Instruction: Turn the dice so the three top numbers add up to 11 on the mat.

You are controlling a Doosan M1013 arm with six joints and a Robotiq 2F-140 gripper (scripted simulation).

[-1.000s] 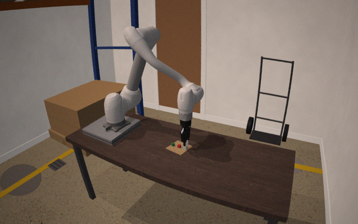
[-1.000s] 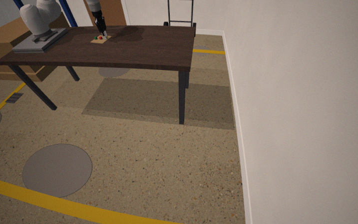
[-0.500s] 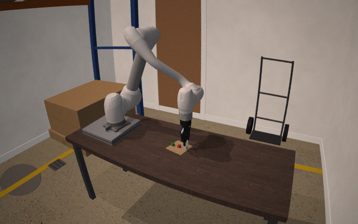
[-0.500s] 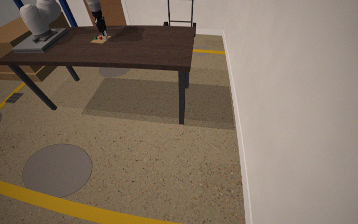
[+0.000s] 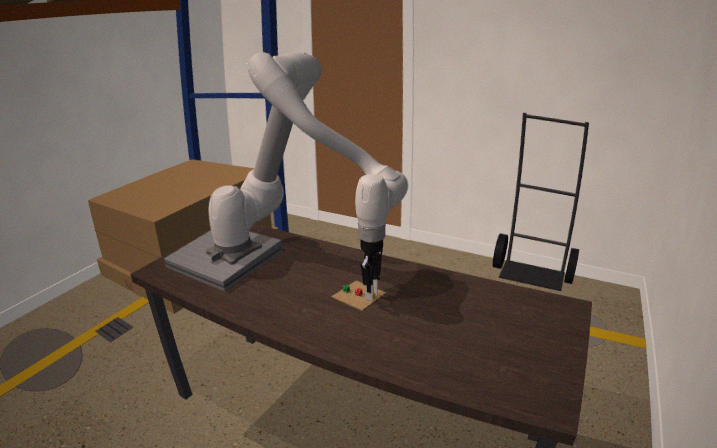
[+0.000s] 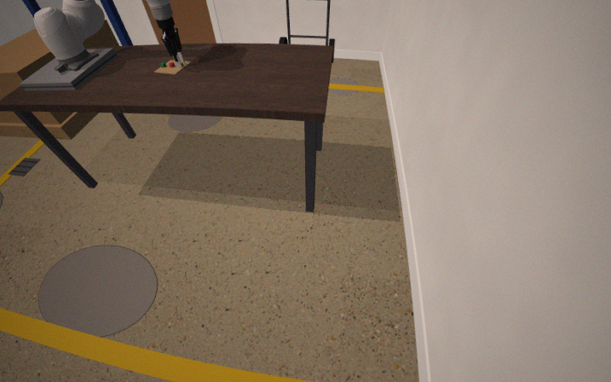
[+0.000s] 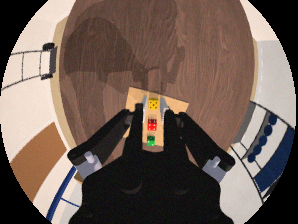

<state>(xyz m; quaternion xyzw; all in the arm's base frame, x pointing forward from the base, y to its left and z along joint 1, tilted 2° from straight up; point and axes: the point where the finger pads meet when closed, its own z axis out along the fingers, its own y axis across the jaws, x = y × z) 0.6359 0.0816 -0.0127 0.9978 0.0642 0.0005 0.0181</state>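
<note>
The yellow die is 30 mm below my hand. Also, from my hand: green die (100 mm behind, 10 mm to the right, 30 mm below); then red die (50 mm behind, 10 mm to the right, 30 mm below); then tan mat (50 mm behind, 10 mm to the right, 40 mm below).
</note>
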